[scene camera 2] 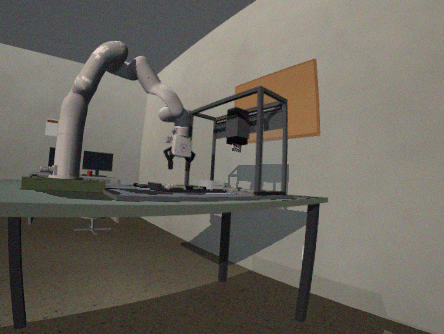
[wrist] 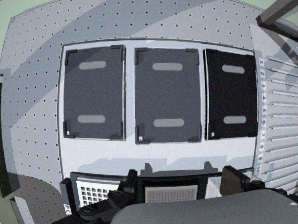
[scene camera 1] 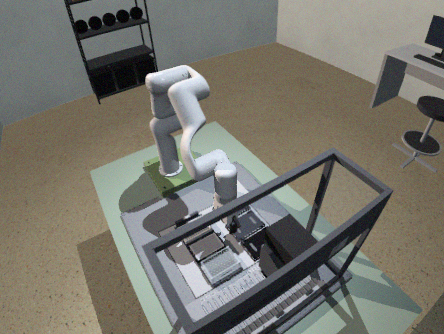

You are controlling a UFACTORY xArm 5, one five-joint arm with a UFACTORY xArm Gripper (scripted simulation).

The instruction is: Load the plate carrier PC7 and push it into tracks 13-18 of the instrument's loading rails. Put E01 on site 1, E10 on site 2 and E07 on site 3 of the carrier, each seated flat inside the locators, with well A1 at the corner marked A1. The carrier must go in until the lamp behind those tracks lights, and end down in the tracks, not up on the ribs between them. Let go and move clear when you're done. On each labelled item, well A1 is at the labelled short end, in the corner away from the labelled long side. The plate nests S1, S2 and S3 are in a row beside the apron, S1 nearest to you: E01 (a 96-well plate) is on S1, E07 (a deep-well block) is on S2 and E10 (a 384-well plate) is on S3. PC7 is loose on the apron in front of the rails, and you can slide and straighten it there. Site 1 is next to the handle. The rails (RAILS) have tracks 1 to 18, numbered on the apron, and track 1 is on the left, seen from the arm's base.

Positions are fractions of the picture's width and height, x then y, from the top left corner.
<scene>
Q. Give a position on a carrier PC7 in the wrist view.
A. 0.23, 0.85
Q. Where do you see a deep-well block E07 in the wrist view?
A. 0.52, 0.85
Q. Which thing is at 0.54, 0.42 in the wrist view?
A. A nest S2.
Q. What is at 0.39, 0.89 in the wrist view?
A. The gripper.
</scene>
